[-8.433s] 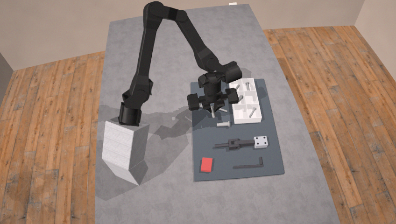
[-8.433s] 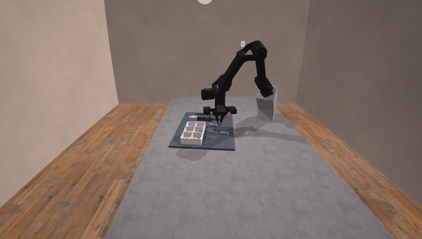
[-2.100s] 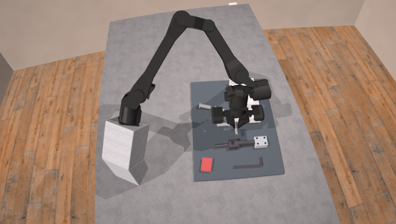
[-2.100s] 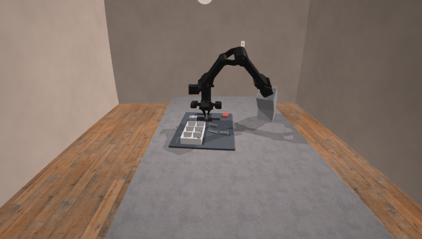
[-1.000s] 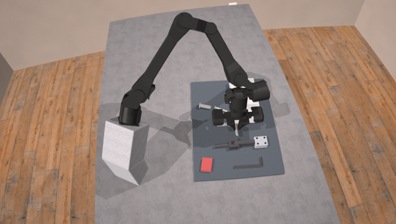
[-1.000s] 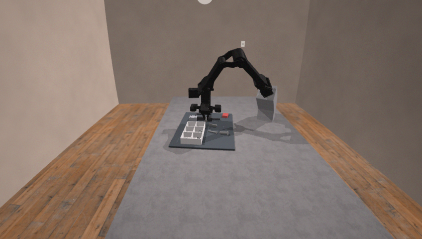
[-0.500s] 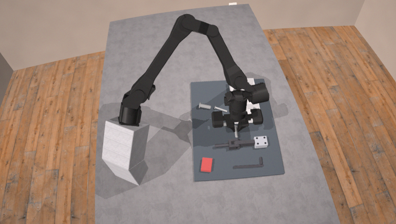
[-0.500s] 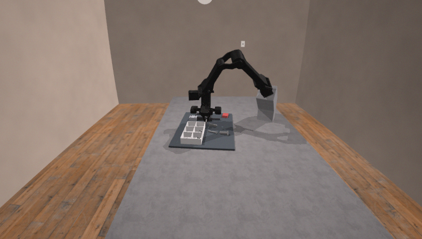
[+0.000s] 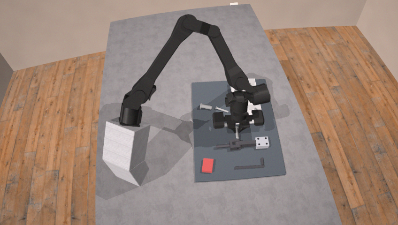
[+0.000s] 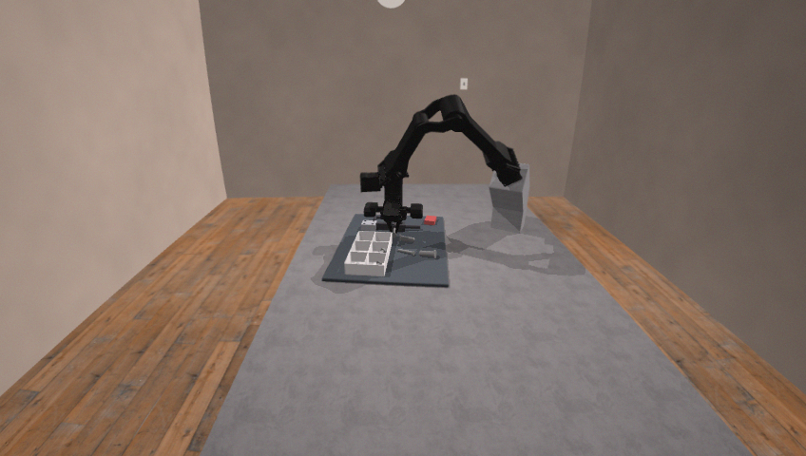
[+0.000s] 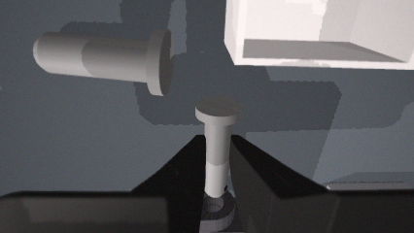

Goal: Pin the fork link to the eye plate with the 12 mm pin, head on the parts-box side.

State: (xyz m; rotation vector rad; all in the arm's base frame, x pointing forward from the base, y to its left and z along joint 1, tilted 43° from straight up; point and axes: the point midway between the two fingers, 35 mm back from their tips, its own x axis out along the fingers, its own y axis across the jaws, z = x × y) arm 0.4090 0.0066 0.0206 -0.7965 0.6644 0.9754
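My hand is 1 cm short of the eye plate, 6 cm to the left of it and 3 cm above it. Round my hand: dark L-shaped key (4 cm ahead, 15 cm to the right, 4 cm below); then white parts box (7 cm ahead, 14 cm to the left, 4 cm below); then red block (14 cm behind, 12 cm to the right, 4 cm below).
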